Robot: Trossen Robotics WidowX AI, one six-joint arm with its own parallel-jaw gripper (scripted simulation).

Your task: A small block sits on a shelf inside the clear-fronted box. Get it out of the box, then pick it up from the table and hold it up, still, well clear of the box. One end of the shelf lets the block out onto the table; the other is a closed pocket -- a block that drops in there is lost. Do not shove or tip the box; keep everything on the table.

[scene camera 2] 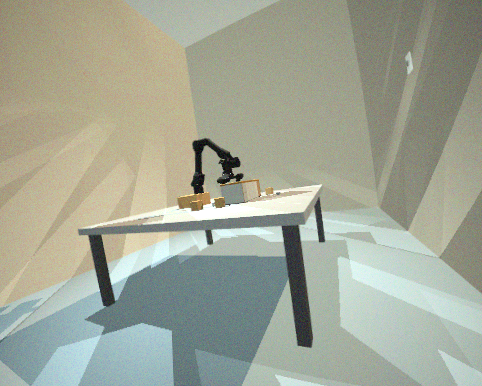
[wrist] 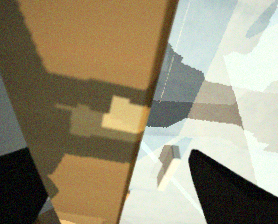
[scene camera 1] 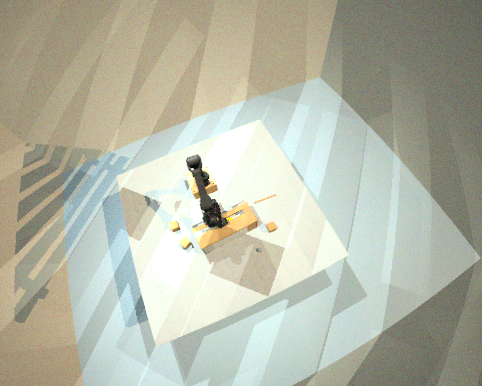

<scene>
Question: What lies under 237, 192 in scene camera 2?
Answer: A tan box.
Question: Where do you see a tan box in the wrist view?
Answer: At 84, 84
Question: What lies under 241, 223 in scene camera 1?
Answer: A tan box.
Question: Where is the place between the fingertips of my gripper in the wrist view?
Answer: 133, 147
</scene>
